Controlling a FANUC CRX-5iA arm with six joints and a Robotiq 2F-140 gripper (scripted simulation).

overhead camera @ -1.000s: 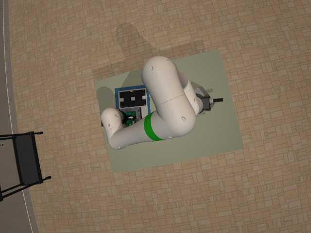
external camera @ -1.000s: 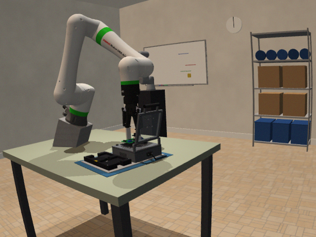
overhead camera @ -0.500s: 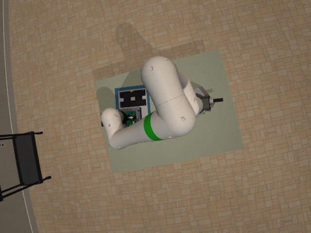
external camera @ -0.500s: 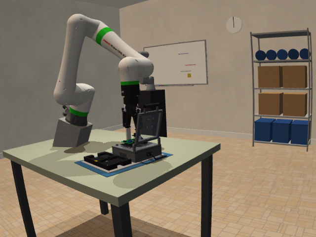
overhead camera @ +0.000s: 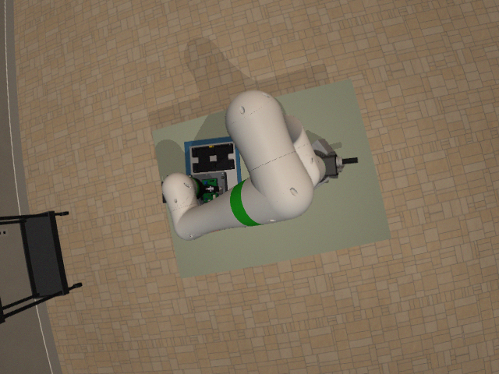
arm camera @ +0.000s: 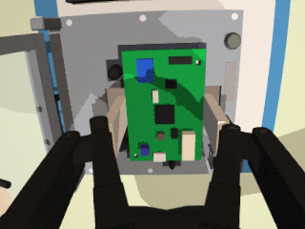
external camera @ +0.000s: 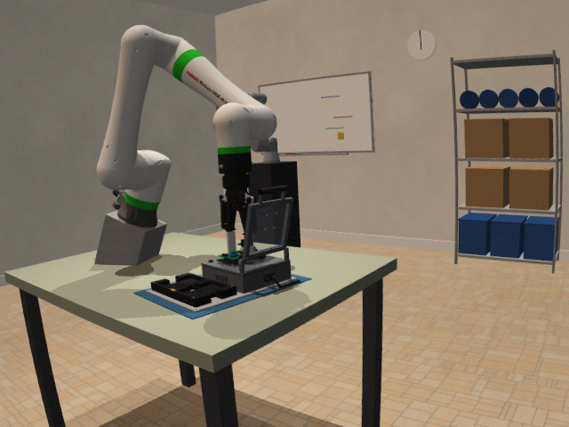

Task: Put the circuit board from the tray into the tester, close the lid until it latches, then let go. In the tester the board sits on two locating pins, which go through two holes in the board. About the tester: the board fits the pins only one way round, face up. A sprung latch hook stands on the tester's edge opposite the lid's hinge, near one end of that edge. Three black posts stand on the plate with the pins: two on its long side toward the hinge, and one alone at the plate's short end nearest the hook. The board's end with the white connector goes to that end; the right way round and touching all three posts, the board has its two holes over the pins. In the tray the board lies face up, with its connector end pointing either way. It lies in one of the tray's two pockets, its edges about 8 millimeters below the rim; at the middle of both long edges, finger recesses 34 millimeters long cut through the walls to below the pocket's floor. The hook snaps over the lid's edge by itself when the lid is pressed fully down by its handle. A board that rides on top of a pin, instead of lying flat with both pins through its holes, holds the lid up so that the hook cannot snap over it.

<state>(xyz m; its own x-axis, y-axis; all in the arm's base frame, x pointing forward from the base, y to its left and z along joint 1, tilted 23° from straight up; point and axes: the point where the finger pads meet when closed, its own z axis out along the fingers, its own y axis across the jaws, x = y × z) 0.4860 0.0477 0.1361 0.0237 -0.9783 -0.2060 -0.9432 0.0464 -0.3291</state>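
Right now the green circuit board is 20 mm below my hand. Also, from my hand: lid 130 mm ahead, 80 mm above.
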